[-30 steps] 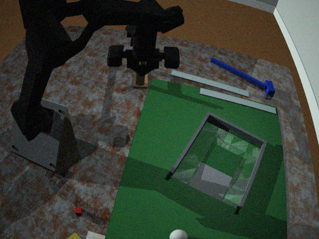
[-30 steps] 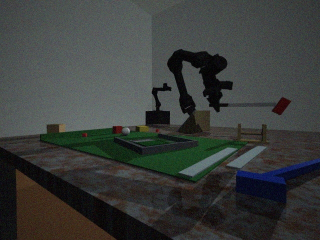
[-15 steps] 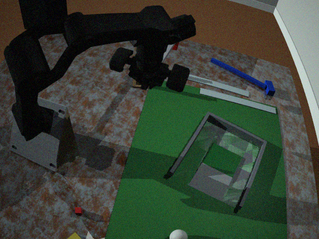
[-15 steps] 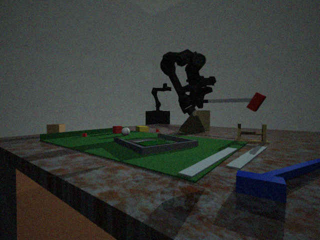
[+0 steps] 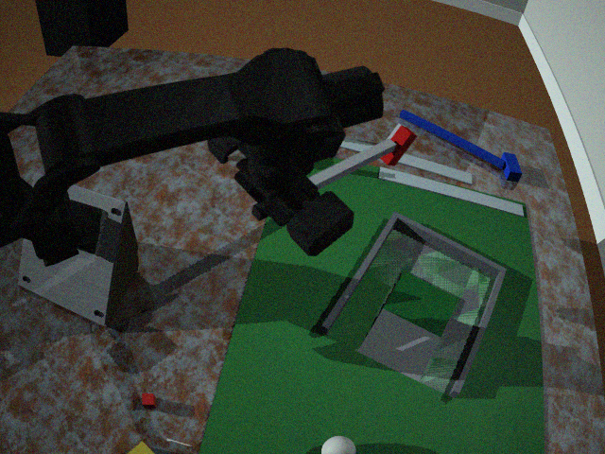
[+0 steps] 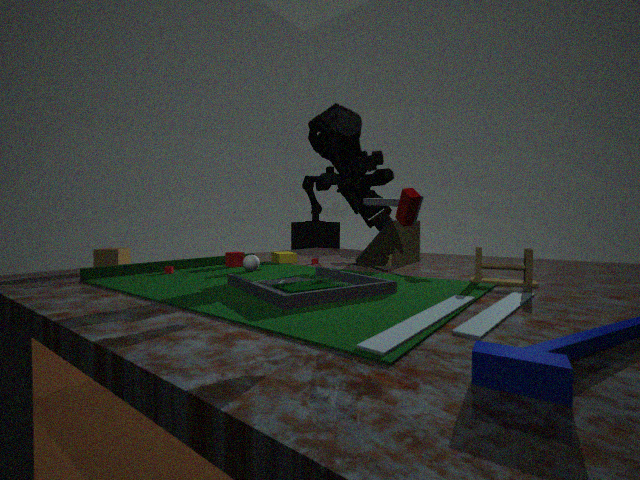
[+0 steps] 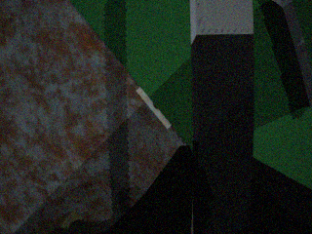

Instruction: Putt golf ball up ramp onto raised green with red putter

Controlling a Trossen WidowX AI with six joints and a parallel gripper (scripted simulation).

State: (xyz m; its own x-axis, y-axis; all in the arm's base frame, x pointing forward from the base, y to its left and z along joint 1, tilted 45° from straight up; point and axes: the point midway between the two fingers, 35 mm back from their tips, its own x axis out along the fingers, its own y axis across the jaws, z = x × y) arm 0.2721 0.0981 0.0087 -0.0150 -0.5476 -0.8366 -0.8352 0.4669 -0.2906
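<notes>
The yellow block is 70 mm behind my gripper tip, 360 mm to the right of it and 130 mm below it. The rest, counted from my gripper tip: white golf ball (150 mm ahead, 230 mm to the right, 130 mm below); green mat (210 mm ahead, 60 mm to the right, 150 mm below); wooden rack (100 mm behind, 290 mm to the left, 120 mm below).
</notes>
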